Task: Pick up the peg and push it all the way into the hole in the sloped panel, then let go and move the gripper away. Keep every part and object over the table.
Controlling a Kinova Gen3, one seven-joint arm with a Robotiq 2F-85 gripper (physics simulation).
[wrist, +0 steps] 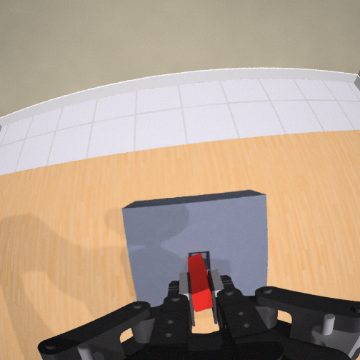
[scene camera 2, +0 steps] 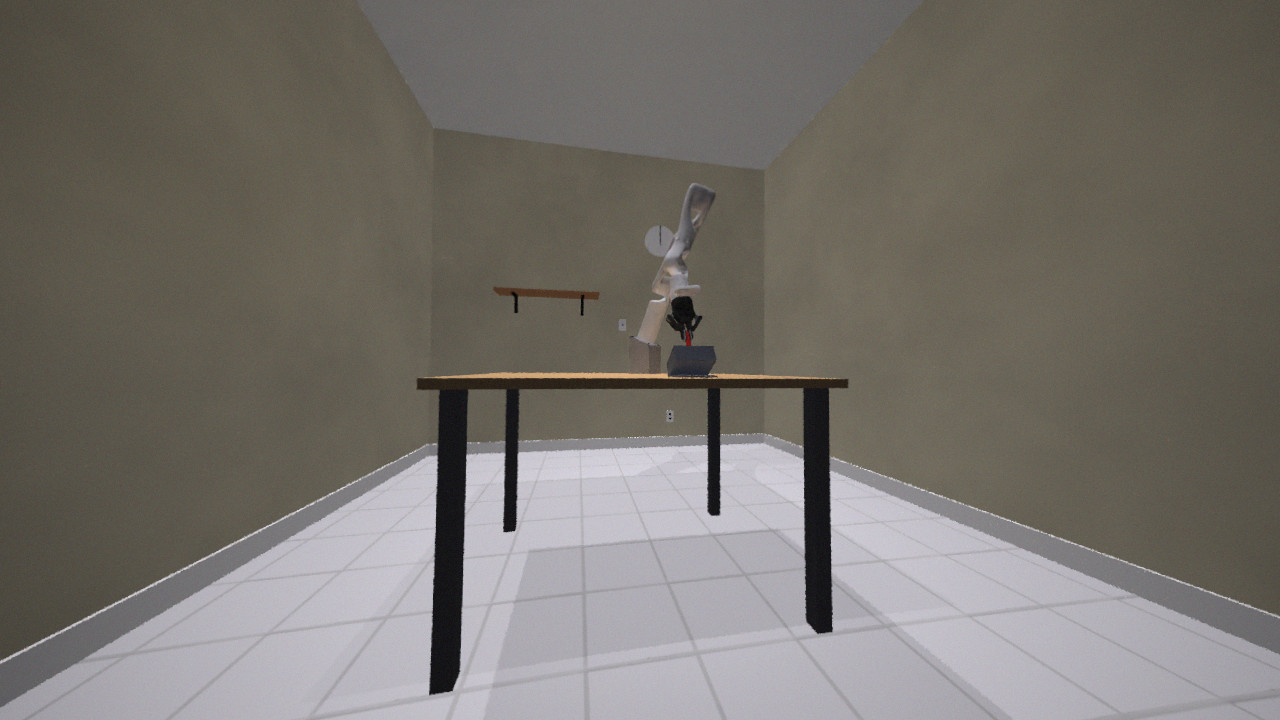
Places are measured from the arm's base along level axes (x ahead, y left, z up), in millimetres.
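Pixels of known places: gripper, fingertip midpoint: [scene camera 2: 687, 340]; arm's base at its link origin: [scene camera 2: 645, 340].
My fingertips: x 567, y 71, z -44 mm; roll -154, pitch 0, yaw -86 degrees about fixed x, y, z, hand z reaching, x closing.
Ahead of a thing's pixels: the offset from my fingertips to its top centre.
The red peg @[dy +0, dx +6, dz +33 mm] [scene camera 2: 688, 338] [wrist: 199, 282] is held between the fingertips of my gripper [scene camera 2: 687, 334] [wrist: 199, 283], which is shut on it. The sloped panel @[dy +0, dx +43, dz -21 mm] [scene camera 2: 691, 360] [wrist: 235, 220] is a blue-grey block on the table. In the wrist view the peg's far end overlaps the square hole [wrist: 206, 258], whose dark upper and right edges show around it. The rest of the hole is hidden behind the peg. I cannot tell whether the peg's tip is inside the hole or just over it. The fingers are close above the panel's face.
The wooden table [scene camera 2: 537, 381] [wrist: 310, 200] carries the panel, with its far edge beyond the block in the wrist view. The arm's base [scene camera 2: 644, 355] shows behind the panel. A wall shelf [scene camera 2: 546, 292] and a round clock [scene camera 2: 657, 240] are on the back wall.
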